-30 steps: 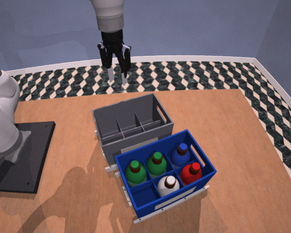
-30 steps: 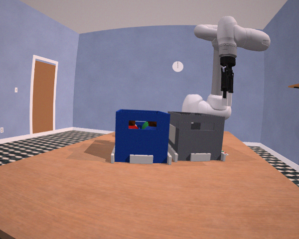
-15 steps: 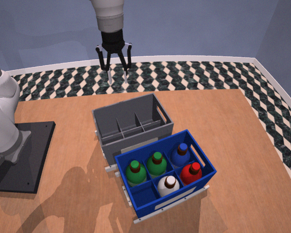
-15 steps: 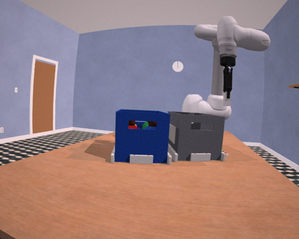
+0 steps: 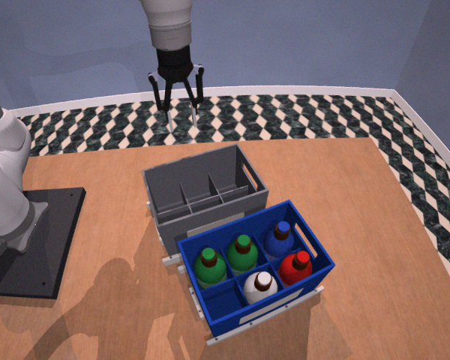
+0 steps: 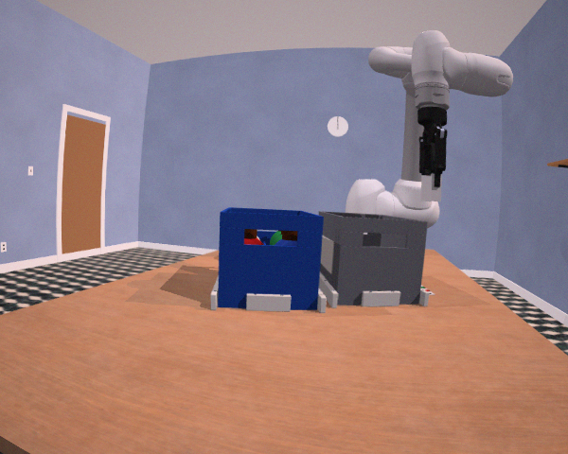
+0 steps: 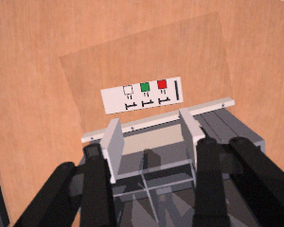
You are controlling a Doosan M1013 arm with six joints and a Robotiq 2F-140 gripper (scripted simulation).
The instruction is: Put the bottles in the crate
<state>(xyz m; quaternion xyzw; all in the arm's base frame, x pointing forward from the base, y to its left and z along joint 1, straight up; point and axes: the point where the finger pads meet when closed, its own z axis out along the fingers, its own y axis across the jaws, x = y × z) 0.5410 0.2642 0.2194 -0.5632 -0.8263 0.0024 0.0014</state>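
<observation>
The red bottle is 310 mm ahead of my hand, 330 mm to the right of it and 160 mm below it. Also, from my hand: green bottle (180 mm ahead, 300 mm to the right, 160 mm below); grey crate (70 mm ahead, 150 mm to the right, 170 mm below); pick list (10 mm behind, 20 mm to the right, 250 mm below).
</observation>
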